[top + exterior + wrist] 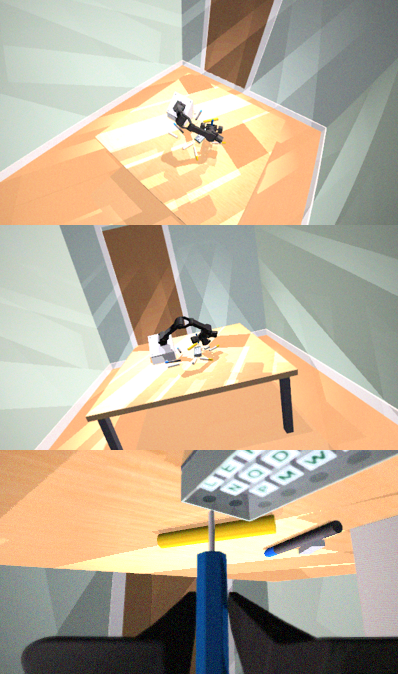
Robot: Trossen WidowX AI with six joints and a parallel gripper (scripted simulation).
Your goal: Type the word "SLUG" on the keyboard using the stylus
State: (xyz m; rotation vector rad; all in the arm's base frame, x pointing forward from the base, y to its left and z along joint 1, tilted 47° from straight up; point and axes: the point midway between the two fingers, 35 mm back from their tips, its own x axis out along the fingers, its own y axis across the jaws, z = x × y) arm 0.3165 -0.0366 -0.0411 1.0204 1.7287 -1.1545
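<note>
The L key lies 8 cm below my gripper tip. Round my gripper tip: blue stylus 1 cm below; then yellow pen 6 cm behind, 10 cm to the left, 8 cm below; then flat grey block 7 cm ahead, 2 cm to the right, 8 cm below.
</note>
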